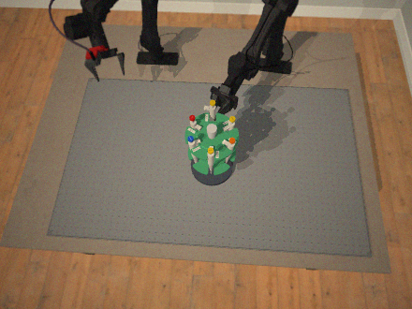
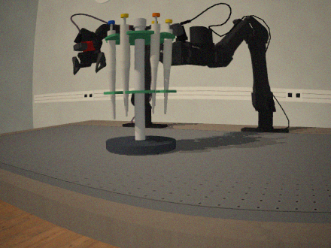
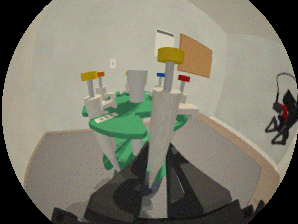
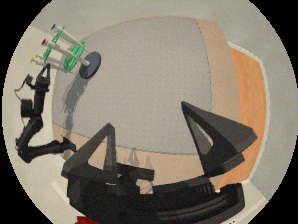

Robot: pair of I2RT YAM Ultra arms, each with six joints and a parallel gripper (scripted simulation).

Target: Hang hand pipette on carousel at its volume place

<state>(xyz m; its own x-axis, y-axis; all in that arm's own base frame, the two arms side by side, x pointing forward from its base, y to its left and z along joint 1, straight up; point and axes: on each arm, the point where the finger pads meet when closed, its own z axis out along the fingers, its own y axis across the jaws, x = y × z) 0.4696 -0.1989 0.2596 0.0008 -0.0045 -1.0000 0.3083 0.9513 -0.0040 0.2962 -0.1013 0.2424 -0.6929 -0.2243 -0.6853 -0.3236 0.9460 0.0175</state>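
The pipette is 1 cm to the right of my left hand and 2 cm below it.
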